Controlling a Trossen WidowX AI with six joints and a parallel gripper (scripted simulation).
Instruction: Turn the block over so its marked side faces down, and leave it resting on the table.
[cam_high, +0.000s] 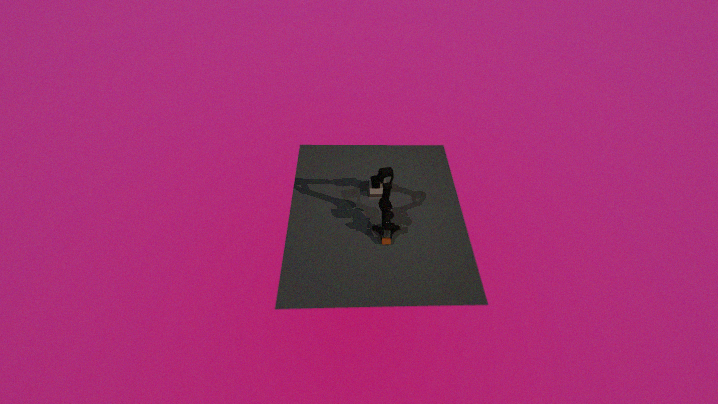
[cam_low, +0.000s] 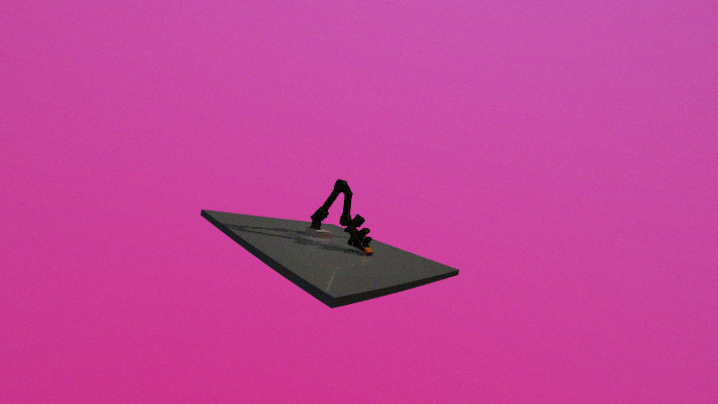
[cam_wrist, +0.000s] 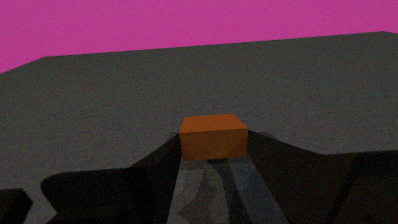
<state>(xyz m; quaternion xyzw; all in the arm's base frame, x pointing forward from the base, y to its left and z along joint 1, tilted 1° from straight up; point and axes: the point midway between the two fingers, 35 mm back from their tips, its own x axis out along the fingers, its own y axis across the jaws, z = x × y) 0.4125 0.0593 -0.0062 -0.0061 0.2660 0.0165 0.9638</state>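
Now: the orange block 10 mm below my gripper tip.
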